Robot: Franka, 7 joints.
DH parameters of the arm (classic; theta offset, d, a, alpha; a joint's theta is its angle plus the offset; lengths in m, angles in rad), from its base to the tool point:
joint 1: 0 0.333 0 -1.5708
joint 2: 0 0 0 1.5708
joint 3: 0 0.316 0.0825 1.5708
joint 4: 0 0 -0.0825 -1.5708
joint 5: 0 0.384 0 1.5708
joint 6: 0 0 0.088 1.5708
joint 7: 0 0.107 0 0
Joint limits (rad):
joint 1: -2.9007..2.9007
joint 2: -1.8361..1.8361
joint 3: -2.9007..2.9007
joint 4: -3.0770..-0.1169
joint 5: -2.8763..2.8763
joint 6: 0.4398..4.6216
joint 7: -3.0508..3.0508
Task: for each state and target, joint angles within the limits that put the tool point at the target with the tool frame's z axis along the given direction. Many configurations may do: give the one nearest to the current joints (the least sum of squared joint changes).
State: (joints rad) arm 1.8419 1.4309 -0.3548 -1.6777 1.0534 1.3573 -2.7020
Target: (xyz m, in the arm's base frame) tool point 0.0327 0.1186 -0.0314 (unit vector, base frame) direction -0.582 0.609 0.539
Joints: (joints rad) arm 1.2329 1.4824 -0.3198 -2.3670 1.2073 0.6354 -2.7020
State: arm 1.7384 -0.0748 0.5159 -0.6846 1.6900 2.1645 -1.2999
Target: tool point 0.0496 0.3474 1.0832 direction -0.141 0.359 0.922
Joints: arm 1.5388 0.3227 0.4336 -0.1185 1.6846 3.0205 -1.2999
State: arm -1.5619 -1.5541 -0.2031 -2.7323 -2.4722 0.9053 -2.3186
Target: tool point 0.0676 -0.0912 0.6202 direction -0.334 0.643 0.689
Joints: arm -1.3234 -1.2216 0.4056 -3.0450 -2.4685 0.5263 -2.3186
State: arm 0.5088 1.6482 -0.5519 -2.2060 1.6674 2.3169 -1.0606
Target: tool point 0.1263 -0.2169 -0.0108 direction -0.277 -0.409 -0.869
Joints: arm 0.8279 1.5196 -0.5853 -2.5935 2.2925 2.5714 -1.0606
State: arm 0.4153 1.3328 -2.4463 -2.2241 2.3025 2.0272 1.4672
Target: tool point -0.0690 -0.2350 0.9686 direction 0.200 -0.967 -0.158
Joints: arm -0.1306 0.8538 -2.9007 -1.6250 1.7069 1.4631 1.4672
